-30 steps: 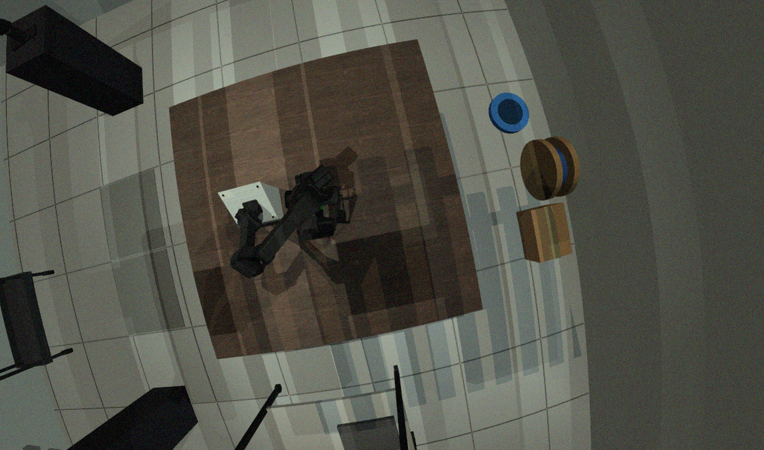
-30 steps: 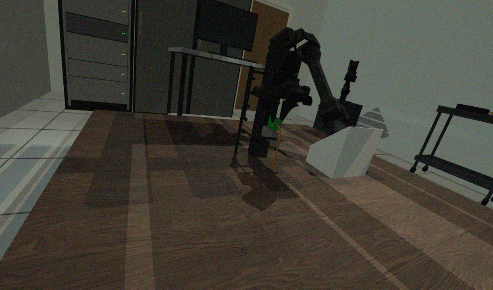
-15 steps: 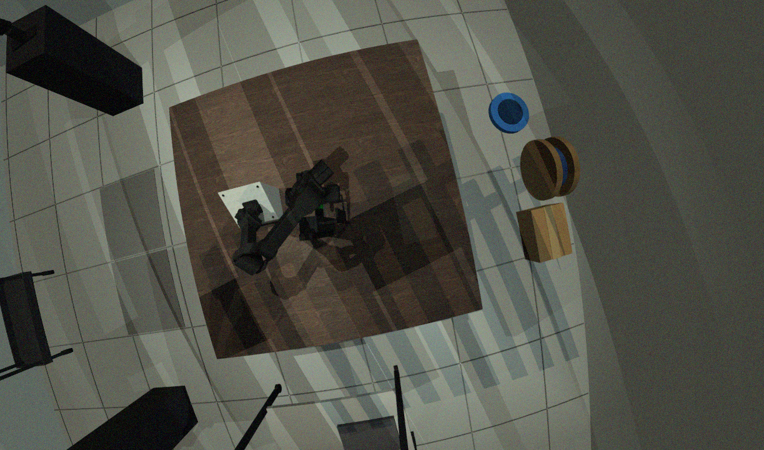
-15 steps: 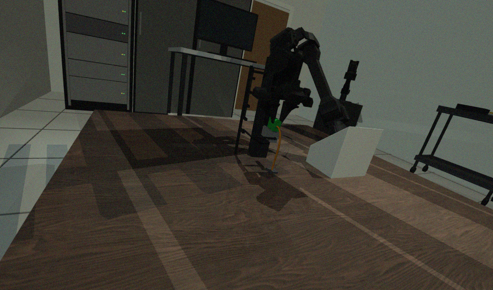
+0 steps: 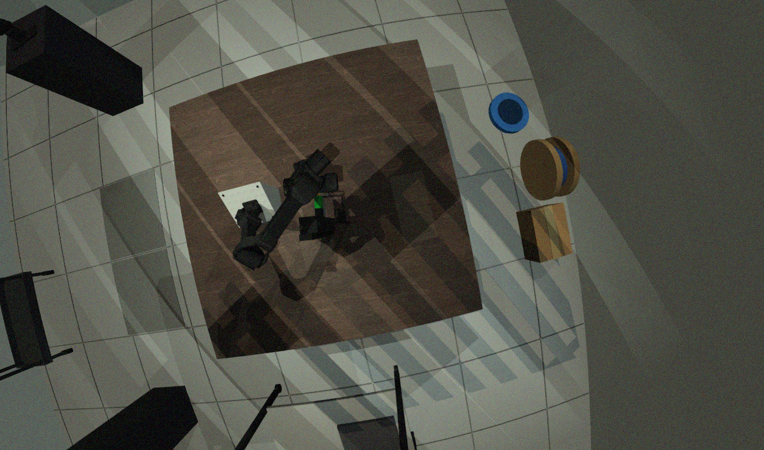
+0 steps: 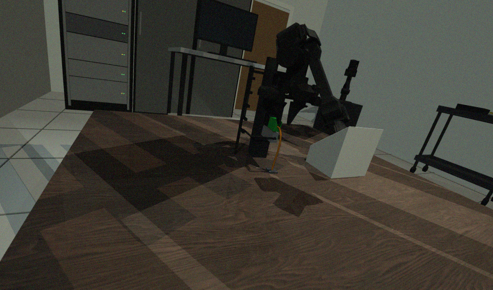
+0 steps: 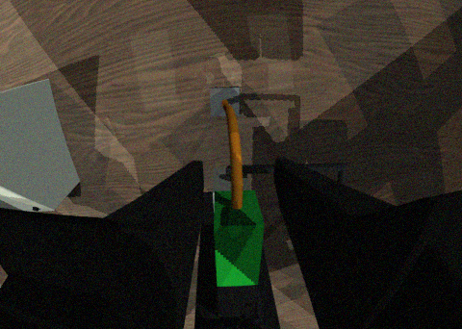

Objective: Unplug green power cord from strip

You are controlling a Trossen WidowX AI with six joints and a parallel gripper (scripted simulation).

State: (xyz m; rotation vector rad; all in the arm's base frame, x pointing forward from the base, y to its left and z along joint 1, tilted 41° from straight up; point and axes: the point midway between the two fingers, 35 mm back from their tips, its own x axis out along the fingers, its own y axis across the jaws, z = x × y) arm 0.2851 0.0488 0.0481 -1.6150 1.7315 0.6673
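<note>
Right now my gripper tip is 7 cm to the left of the green plug and 1 cm past it. From my gripper tip the other things lie so: thin black rack: 14 cm to the right, 7 cm ahead, 1 cm below.
</note>
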